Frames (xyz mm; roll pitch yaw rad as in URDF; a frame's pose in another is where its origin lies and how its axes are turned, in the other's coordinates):
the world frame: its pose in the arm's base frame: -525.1 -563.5 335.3 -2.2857 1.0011 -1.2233
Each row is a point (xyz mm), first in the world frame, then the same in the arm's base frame.
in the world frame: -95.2 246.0 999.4
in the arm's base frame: -225.8 352.7 -38.1
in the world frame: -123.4 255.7 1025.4
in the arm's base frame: -225.4 390.8 -27.5
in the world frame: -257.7 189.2 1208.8
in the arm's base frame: -99.0 576.3 47.8
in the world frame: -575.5 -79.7 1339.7
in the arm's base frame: 134.9 738.3 378.7
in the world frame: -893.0 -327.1 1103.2
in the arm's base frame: 159.2 623.1 830.4
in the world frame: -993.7 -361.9 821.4
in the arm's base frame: 22.6 442.4 1029.0
